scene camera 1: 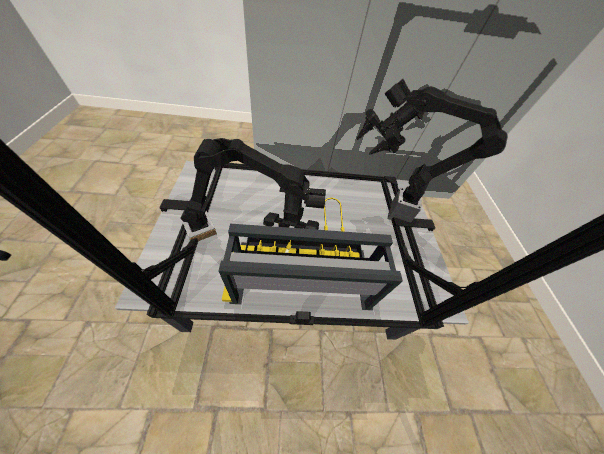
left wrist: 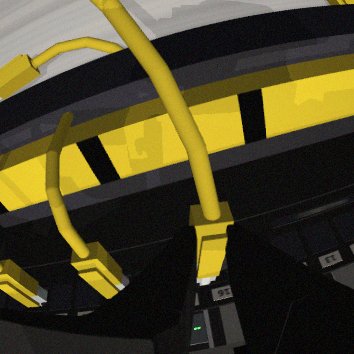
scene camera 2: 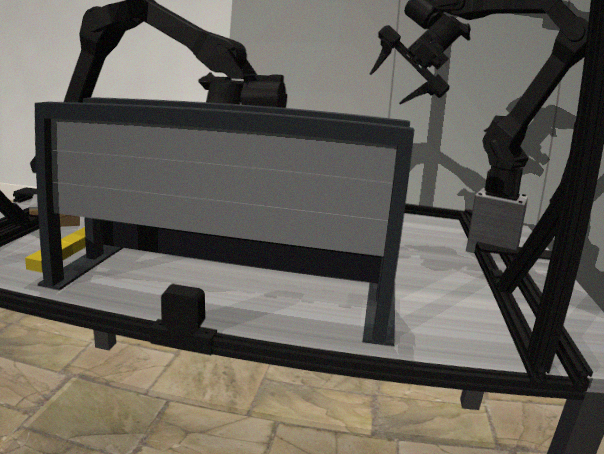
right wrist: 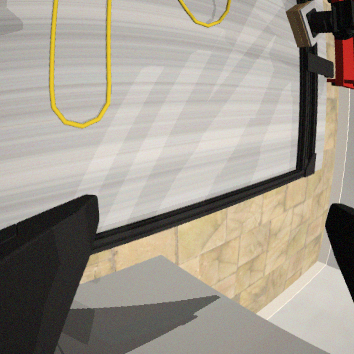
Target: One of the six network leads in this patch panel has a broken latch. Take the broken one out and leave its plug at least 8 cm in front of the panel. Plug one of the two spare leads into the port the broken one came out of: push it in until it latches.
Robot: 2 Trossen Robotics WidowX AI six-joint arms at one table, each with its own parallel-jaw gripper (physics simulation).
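Places are measured from the left arm's base along level axes (x ahead, y up, z right), in metres.
Where they show: left gripper, fingertip midpoint: point(scene camera 1: 289, 244) point(left wrist: 209, 236); right gripper, fingertip midpoint: point(scene camera 1: 363, 146) point(scene camera 2: 384, 89) point(right wrist: 219, 212); left arm's base at its link origin: point(scene camera 1: 198, 223) point(right wrist: 313, 22); right arm's base at its link origin: point(scene camera 1: 410, 198) point(scene camera 2: 502, 195).
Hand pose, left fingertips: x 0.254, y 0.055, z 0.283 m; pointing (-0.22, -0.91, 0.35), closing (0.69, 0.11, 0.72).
Things, the pixels of their top centre, and the offset from my left fingertips. "*": a spot on its surface instead. Level surfaces: height alone.
- yellow network plug at its top centre: point(left wrist: 209, 268) dx -0.012, dy +0.004, dz +0.011 m
- patch panel at its top centre: point(scene camera 2: 233, 105) point(scene camera 1: 312, 236) dx +0.013, dy +0.163, dz +0.093 m
- yellow plug at a spot on its surface: point(left wrist: 17, 75) * dx -0.033, dy -0.082, dz -0.087 m
- spare lead at a spot on its surface: point(right wrist: 51, 60) * dx +0.337, dy -0.093, dz -0.086 m
- yellow strip with black gaps, surface spot: point(left wrist: 180, 132) * dx +0.021, dy -0.011, dz -0.032 m
- table at its surface level: dy -0.099 m
- second yellow cable loop at a spot on its surface: point(right wrist: 208, 25) * dx +0.080, dy -0.090, dz -0.167 m
My left gripper point(left wrist: 209, 236) point(scene camera 1: 291, 224) is shut on a yellow network plug point(left wrist: 212, 235), close in front of the patch panel point(scene camera 1: 310, 231) point(scene camera 2: 225, 115). Its clear tip shows above a label reading 16; whether it touches a port is unclear. Two yellow plugs point(left wrist: 100, 272) point(left wrist: 22, 285) sit at the panel left of it in the left wrist view. Another yellow plug point(left wrist: 17, 75) lies outside the panel at upper left, its cable running behind the held one. A spare lead point(scene camera 1: 326, 215) point(right wrist: 51, 60) forms a loop on the table. My right gripper point(scene camera 1: 365, 145) point(scene camera 2: 386, 88) point(right wrist: 219, 212) is open, high above the table.
A yellow strip with black gaps point(left wrist: 180, 132) runs along the panel front. A yellow block point(scene camera 1: 226, 295) point(scene camera 2: 55, 254) lies by the panel's left foot. A black rail frame point(scene camera 2: 350, 356) edges the table point(scene camera 2: 440, 320). A second yellow cable loop point(right wrist: 208, 25) shows in the right wrist view.
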